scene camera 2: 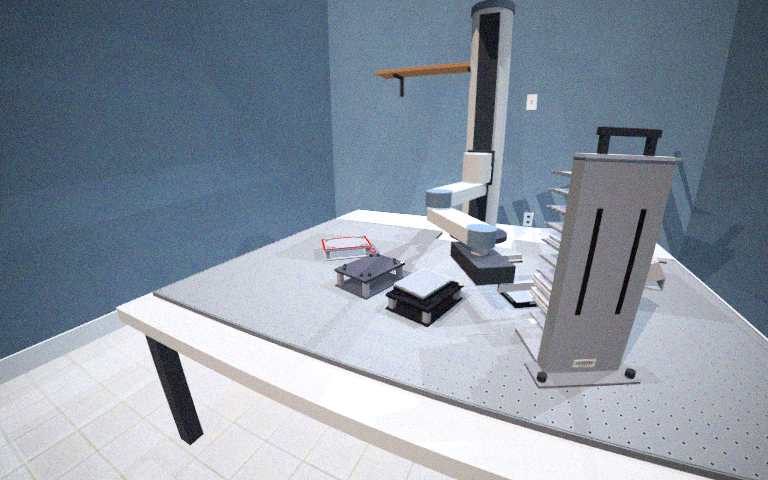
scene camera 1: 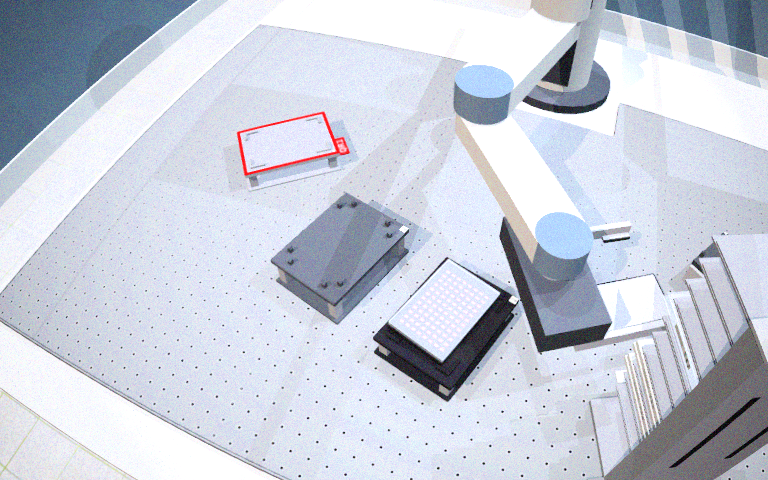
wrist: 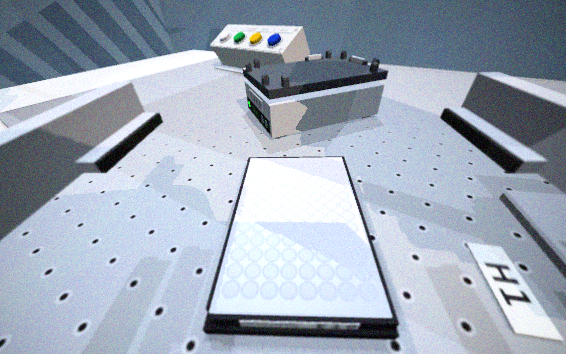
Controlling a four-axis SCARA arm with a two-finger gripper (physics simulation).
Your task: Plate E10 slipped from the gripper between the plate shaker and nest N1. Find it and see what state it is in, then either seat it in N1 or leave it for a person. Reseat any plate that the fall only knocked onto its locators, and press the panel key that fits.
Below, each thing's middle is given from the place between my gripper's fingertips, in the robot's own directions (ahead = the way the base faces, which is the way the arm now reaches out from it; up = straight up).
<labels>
The H1 label (wrist: pixel 525 316) lies 120 mm ahead of my hand, 80 mm below it and 10 mm to the left of it.
</labels>
